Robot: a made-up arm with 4 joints.
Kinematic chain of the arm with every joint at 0, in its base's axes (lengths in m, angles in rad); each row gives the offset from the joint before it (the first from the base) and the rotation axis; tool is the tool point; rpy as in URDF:
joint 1: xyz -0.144 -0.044 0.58 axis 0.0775 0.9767 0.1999
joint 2: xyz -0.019 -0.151 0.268 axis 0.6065 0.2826 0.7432
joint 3: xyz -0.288 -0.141 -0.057 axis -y
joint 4: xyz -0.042 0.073 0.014 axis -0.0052 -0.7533 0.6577
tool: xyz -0.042 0.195 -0.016 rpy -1.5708 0 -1.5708
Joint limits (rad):
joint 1: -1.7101..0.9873
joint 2: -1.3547..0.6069
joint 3: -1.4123..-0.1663
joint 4: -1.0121..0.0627
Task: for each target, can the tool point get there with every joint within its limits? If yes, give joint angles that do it. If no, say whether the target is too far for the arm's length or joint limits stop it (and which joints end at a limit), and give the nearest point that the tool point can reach.
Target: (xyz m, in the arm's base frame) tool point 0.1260 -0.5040 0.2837
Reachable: no: joint limits stop it (at a limit: joint 1, joint 2, joint 4) | nearest point -0.1127 -0.0597 0.5054 | short by 0.551 m
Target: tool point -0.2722 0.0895 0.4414
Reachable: yes | joints -1.0652 -0.8872 -0.4475 -0.1517
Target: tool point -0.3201 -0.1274 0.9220
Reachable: yes | joints 0.4814 0.1253 -0.8202 -0.7237
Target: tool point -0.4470 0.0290 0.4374
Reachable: yes | joints -1.0262 -0.1670 -1.1476 -0.6666
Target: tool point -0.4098 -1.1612 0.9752
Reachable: no: too far | nearest point -0.3114 -0.3010 1.0452 | short by 0.869 m
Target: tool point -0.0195 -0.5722 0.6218
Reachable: no: joint limits stop it (at a limit: joint 1, joint 2, joint 3, joint 4) | nearest point -0.0817 -0.2451 0.9567 | short by 0.472 m
